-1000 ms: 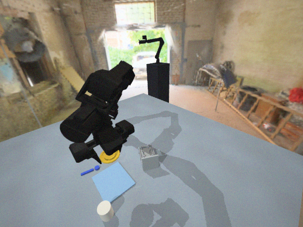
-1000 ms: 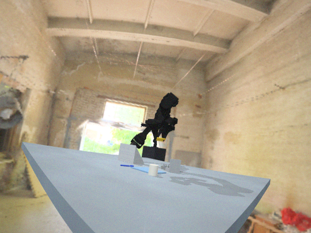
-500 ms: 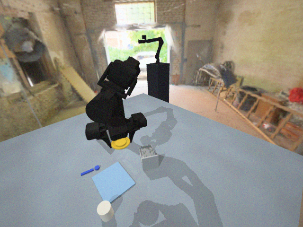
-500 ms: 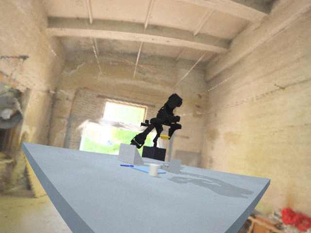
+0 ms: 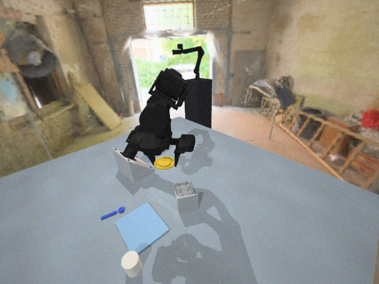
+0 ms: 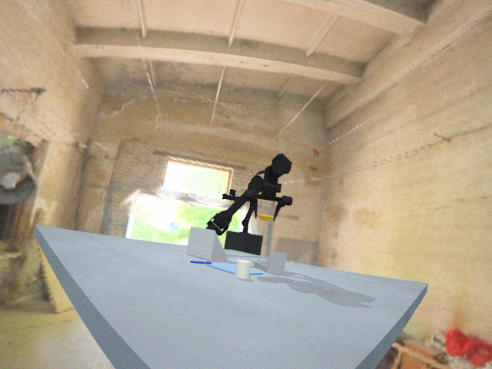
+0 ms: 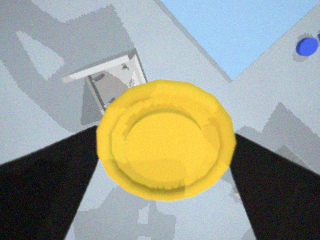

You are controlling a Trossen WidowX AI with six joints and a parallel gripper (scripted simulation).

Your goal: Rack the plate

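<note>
The grey dish rack is 70 mm to the left of my gripper tip and 170 mm below it. Round my gripper tip: light blue mat 120 mm to the right, 190 mm below; yellow plate 10 mm above; cream cup 100 mm ahead, 200 mm to the right, 170 mm below.
</note>
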